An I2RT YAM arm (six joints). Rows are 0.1 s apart.
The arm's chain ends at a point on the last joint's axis. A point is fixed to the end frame.
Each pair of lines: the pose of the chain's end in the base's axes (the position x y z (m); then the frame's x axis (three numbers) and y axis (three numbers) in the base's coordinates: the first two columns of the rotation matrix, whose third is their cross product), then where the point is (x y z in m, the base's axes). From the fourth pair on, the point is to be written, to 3 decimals.
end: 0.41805, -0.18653, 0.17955, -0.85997, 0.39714, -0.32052, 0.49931, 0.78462, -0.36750
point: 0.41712 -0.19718 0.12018
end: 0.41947, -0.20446, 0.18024, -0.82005, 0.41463, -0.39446, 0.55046, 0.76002, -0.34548
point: 0.42273 -0.21654 0.12123
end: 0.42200, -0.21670, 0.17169, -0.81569, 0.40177, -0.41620, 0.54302, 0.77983, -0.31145
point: 0.42766 -0.22756 0.11263
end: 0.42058, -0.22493, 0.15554, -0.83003, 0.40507, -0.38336, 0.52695, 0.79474, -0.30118
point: 0.425 -0.234 0.096
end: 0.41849, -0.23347, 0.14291, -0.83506, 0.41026, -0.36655, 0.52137, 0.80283, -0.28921
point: 0.422 -0.241 0.083
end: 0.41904, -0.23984, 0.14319, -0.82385, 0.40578, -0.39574, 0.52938, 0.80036, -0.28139
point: 0.425 -0.248 0.084
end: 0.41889, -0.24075, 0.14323, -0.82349, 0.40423, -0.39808, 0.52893, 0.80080, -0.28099
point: 0.425 -0.249 0.084
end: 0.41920, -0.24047, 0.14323, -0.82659, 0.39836, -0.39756, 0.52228, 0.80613, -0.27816
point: 0.425 -0.249 0.084
